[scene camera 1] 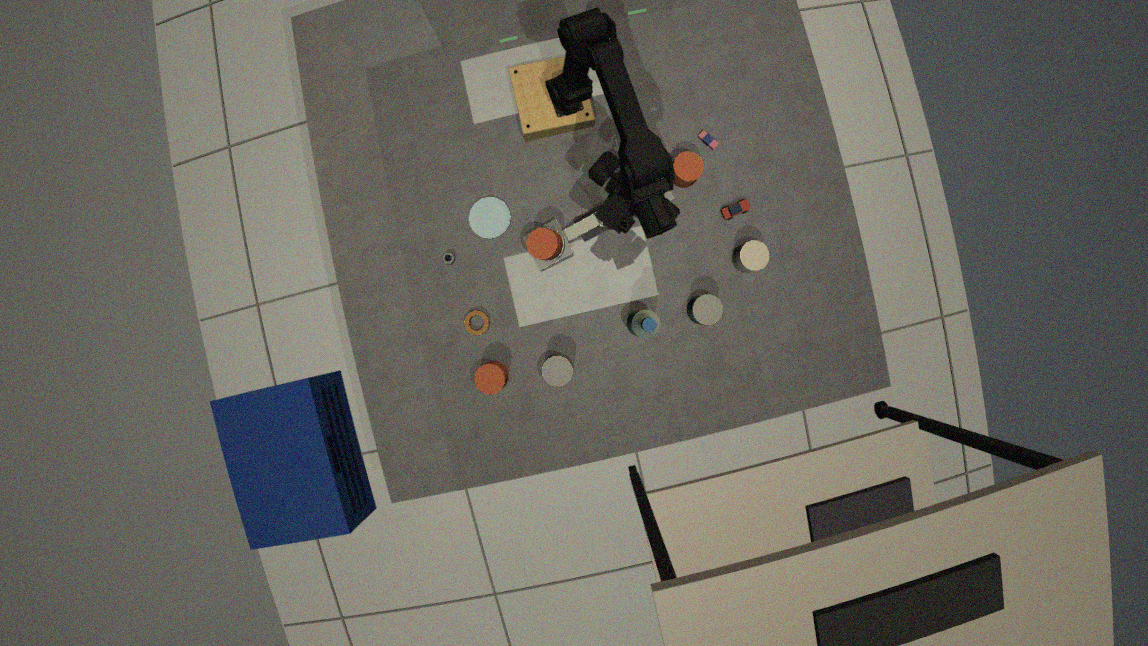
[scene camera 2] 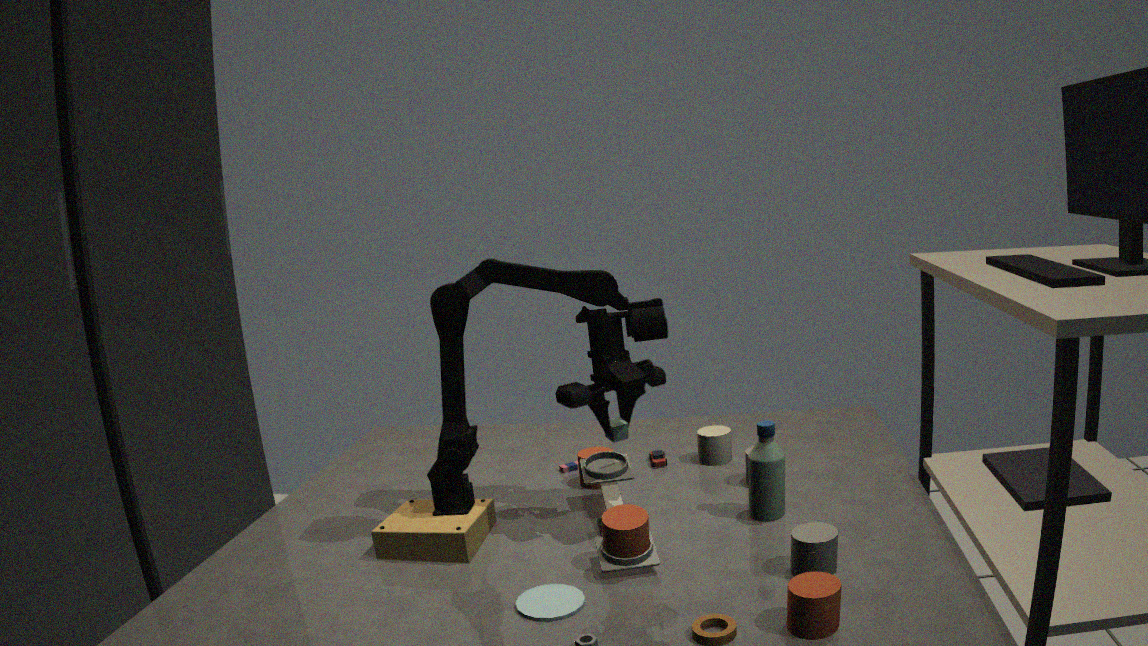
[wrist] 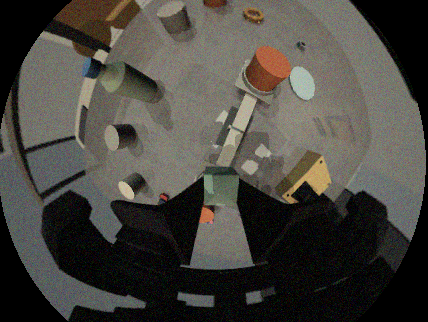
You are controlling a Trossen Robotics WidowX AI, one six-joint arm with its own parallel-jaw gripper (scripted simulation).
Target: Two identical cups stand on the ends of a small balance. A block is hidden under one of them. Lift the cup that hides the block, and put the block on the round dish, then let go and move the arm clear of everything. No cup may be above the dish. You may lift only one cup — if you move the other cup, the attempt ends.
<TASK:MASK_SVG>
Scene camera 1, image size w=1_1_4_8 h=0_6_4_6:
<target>my gripper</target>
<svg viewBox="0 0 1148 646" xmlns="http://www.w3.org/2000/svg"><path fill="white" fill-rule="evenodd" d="M665 198L675 220L680 214L680 209ZM607 151L599 157L589 170L589 177L601 187L604 186L608 177L611 177L605 188L606 192L610 195L597 211L596 217L611 230L615 230L619 234L621 232L626 234L635 222L632 217L634 215L638 217L627 194L622 189L621 171L618 173L614 172L619 167L621 161L610 151Z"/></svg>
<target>cream cylinder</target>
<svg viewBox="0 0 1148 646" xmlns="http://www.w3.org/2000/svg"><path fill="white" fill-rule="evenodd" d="M763 242L750 240L739 245L733 251L732 261L738 271L749 273L764 269L769 261L769 250Z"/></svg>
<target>grey cylinder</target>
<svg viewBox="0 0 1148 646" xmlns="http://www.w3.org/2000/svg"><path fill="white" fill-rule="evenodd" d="M553 354L545 360L542 366L542 376L549 385L561 387L571 380L573 364L566 355Z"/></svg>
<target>grey cylinder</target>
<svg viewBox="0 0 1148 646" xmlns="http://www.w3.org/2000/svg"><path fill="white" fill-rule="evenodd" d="M693 297L687 306L687 314L691 321L700 325L712 325L720 320L723 314L723 304L718 297L712 294L701 294Z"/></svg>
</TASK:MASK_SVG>
